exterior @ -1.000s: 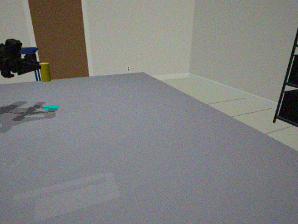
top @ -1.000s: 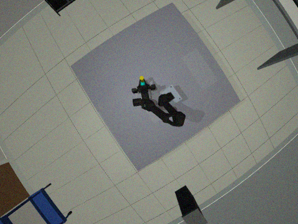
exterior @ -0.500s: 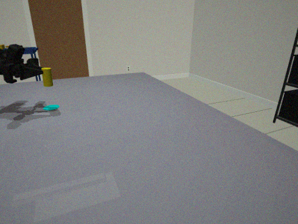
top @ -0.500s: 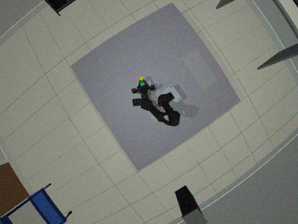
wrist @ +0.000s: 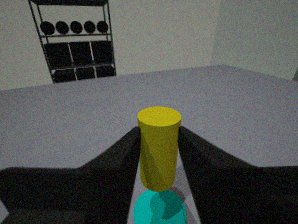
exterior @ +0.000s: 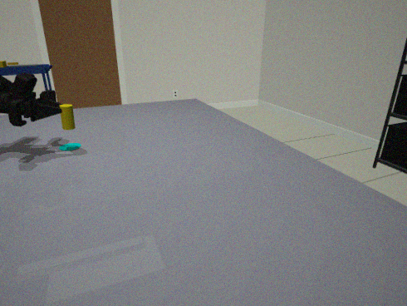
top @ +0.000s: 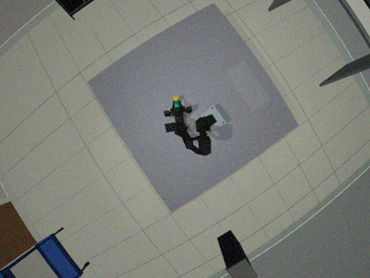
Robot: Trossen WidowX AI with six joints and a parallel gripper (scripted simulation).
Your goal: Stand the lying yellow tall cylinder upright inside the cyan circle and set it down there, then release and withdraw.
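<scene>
Right now my gripper tip is 110 mm above the cyan circle. Round my gripper tip: yellow cylinder: 20 mm below.
</scene>
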